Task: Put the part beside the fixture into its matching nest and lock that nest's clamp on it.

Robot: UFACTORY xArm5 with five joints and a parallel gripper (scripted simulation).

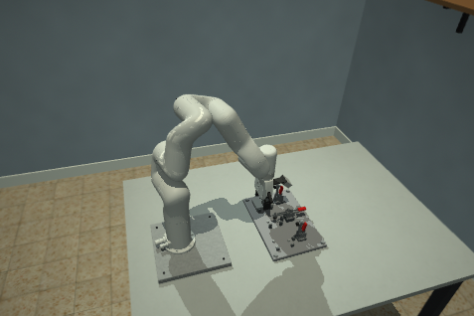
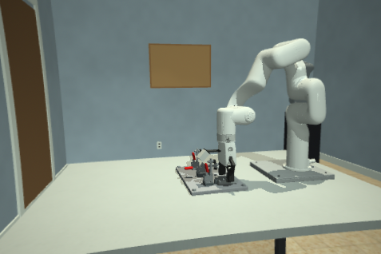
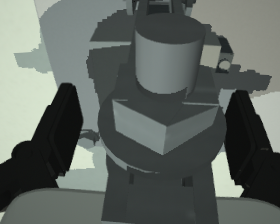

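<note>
My hand is 10 mm above the grey part. From my hand the other things lie so: grey fixture plate 120 mm to the right, 40 mm below, 30 mm ahead.
</note>
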